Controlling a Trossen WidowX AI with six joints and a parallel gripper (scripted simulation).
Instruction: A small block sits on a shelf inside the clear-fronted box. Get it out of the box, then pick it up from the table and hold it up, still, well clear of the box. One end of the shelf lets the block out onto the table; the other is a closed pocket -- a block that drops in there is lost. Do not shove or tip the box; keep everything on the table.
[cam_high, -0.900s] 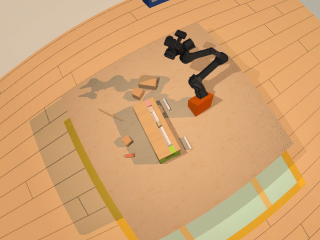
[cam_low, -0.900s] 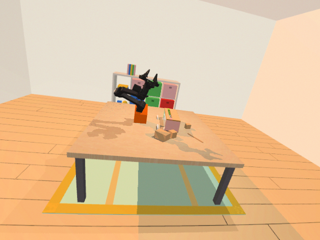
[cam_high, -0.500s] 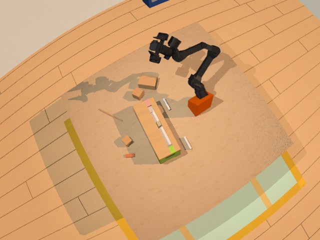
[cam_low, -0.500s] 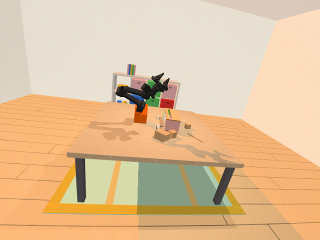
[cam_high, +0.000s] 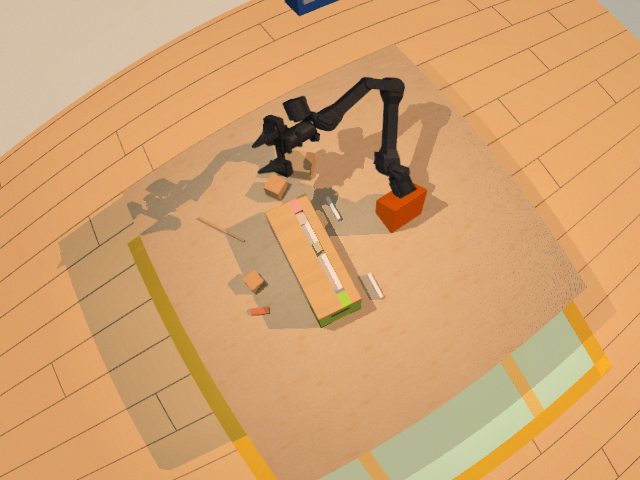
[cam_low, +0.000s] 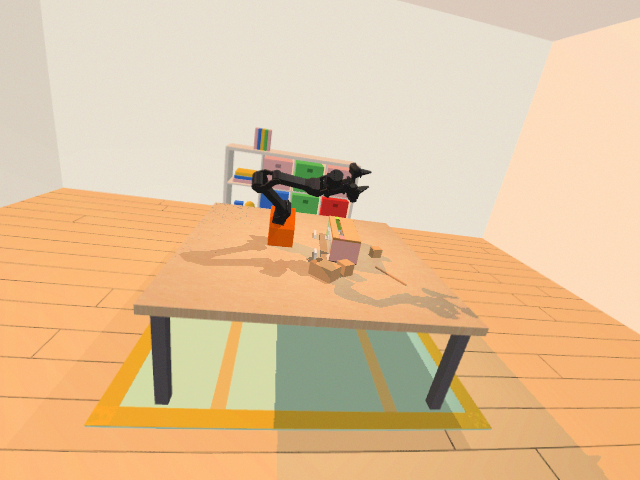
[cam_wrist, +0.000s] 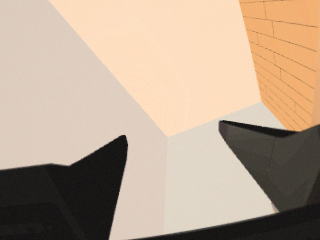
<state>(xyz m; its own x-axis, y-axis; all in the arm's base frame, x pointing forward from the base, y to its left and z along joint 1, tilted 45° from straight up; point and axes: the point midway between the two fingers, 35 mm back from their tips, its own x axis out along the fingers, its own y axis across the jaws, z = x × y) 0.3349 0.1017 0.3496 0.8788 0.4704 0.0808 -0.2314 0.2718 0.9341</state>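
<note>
The wooden box is 8 cm behind my gripper tip, 21 cm to the left of it and 38 cm below it. The rest, counted from my gripper tip: tan block (6 cm behind, 18 cm to the left, 35 cm below); then thin stick (18 cm ahead, 7 cm to the right, 43 cm below).
</note>
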